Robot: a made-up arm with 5 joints.
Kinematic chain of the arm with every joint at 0, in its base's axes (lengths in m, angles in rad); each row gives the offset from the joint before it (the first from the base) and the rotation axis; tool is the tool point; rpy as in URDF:
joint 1: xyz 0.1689 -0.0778 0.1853 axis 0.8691 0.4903 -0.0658
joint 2: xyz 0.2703 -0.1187 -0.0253 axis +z
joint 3: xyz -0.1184 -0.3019 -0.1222 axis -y
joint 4: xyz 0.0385 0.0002 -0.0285 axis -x
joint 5: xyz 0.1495 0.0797 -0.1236 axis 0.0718 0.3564 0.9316
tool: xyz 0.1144 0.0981 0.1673 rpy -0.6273 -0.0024 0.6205
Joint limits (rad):
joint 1: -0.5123..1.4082
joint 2: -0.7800..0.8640
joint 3: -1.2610..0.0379
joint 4: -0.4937..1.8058
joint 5: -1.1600..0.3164
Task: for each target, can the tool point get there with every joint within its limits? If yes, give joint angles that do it. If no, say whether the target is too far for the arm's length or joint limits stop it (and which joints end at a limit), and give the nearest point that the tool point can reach.
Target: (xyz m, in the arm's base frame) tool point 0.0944 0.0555 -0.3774
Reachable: yes | joints 0.9658 -0.4791 -0.7072 1.4099 -0.6136
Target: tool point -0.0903 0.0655 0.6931
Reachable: no: joint limits stop it (at a limit: joint 1, joint 2, joint 3, joint 5) | nearest point -0.1680 0.2868 0.0484 | short by 0.686 m
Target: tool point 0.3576 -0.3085 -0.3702
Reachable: yes | joints 0.2405 0.2617 -1.0427 1.2859 -0.6270
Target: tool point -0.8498 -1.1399 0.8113
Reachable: no: too far | nearest point 0.3497 -0.4646 0.3606 | short by 1.448 m
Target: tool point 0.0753 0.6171 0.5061
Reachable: no: joint limits stop it (at a limit: joint 1, joint 2, joint 3, joint 5) | nearest point -0.0761 0.3138 0.0300 | short by 0.584 m
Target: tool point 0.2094 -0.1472 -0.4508
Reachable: yes | joints 0.6201 -0.4014 -0.4327 1.5064 0.1915
